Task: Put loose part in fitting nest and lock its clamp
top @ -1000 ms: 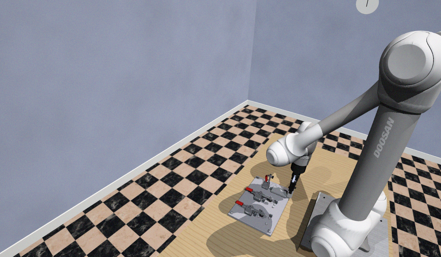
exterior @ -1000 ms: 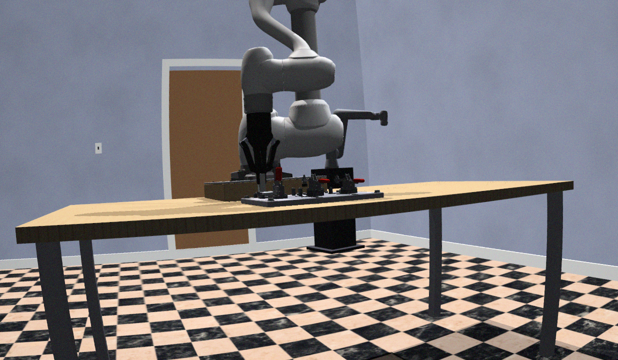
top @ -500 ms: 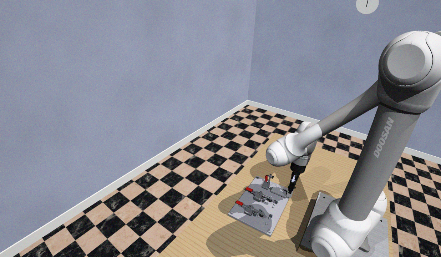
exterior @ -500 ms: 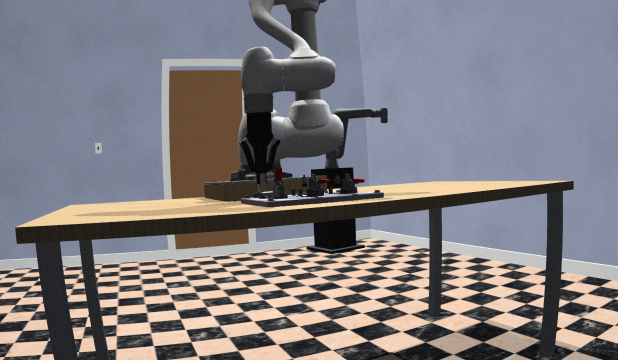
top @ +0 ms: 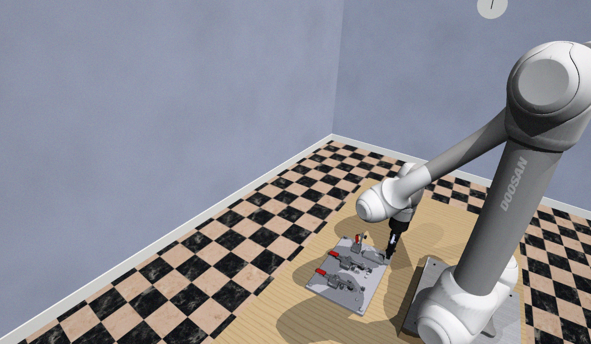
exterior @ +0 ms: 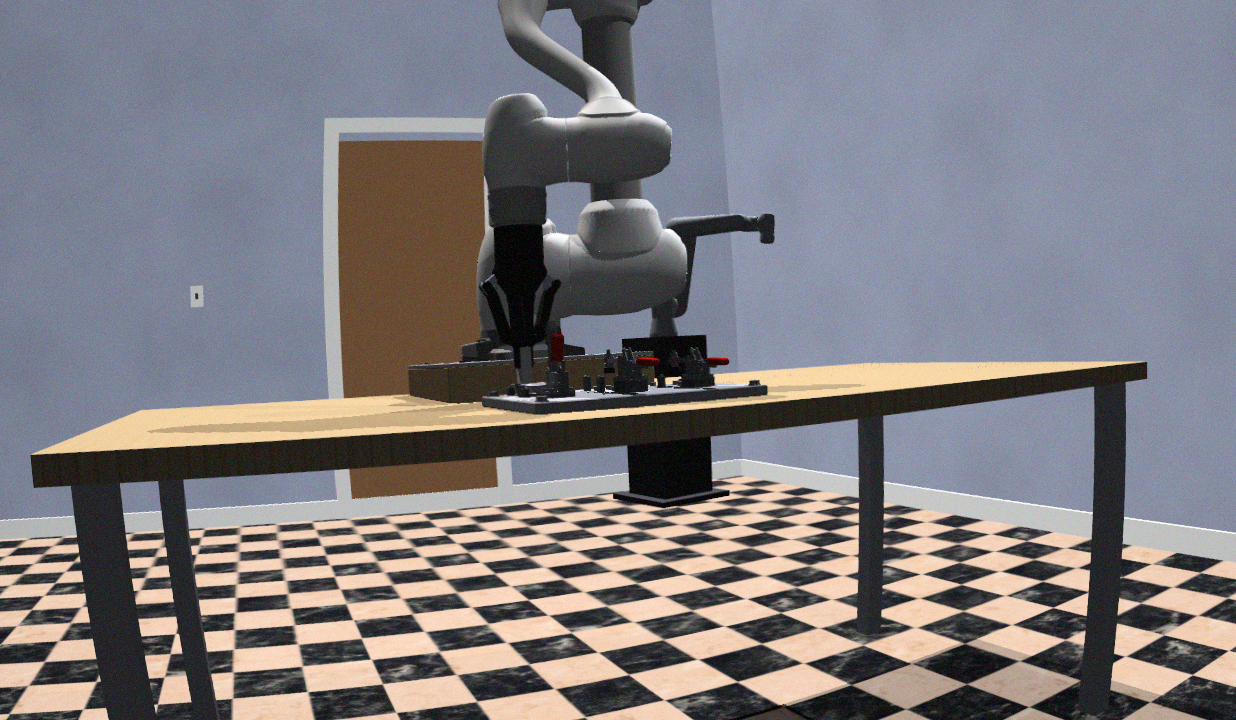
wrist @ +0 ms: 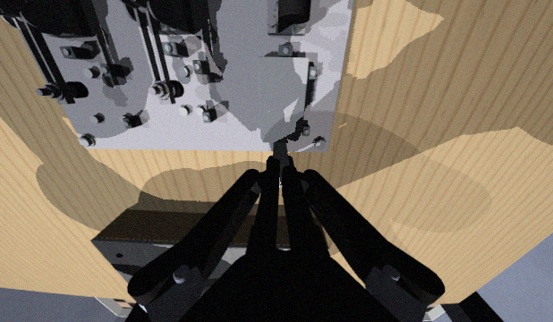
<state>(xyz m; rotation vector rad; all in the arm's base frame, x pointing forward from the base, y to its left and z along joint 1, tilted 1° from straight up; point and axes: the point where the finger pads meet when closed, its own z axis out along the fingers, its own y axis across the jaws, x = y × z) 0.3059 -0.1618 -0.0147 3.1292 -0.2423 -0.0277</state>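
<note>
The flat grey part is 60 mm ahead of my hand, 10 mm to the right of it and 30 mm below it. Round my hand: grey fixture plate 130 mm ahead, 90 mm to the left, 40 mm below.
</note>
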